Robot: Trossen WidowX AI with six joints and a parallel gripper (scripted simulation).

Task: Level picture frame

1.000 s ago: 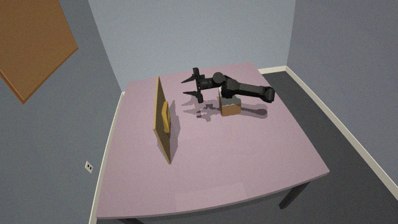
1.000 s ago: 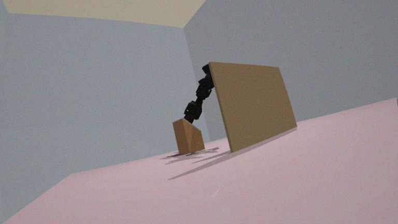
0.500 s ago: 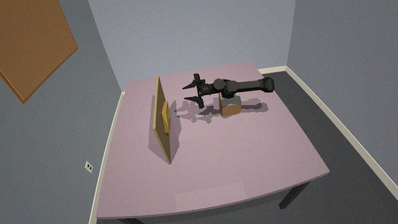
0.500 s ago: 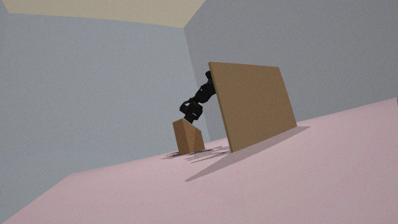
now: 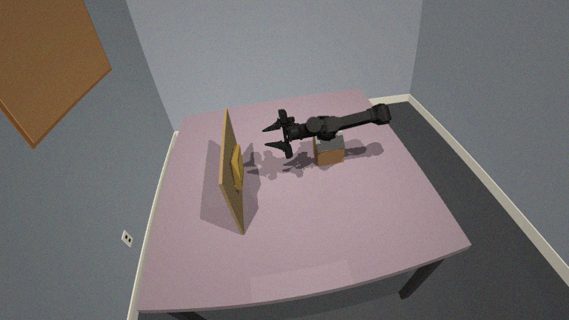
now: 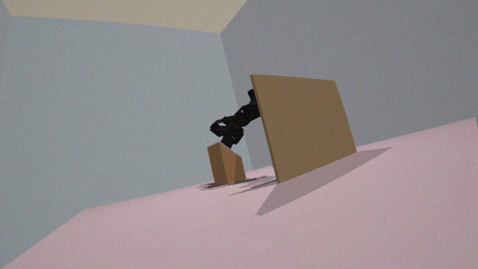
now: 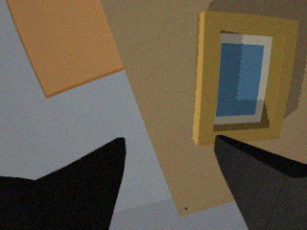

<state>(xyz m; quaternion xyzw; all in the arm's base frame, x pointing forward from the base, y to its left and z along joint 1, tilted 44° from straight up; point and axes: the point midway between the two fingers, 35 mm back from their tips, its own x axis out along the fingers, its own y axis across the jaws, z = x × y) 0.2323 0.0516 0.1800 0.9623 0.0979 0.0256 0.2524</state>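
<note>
The picture frame lies 130 mm ahead of my gripper tip, 30 mm to the left of it and 110 mm below it. The rest, counted from my gripper tip: brown wall panel: 140 mm ahead, 30 mm to the left, 120 mm below.
</note>
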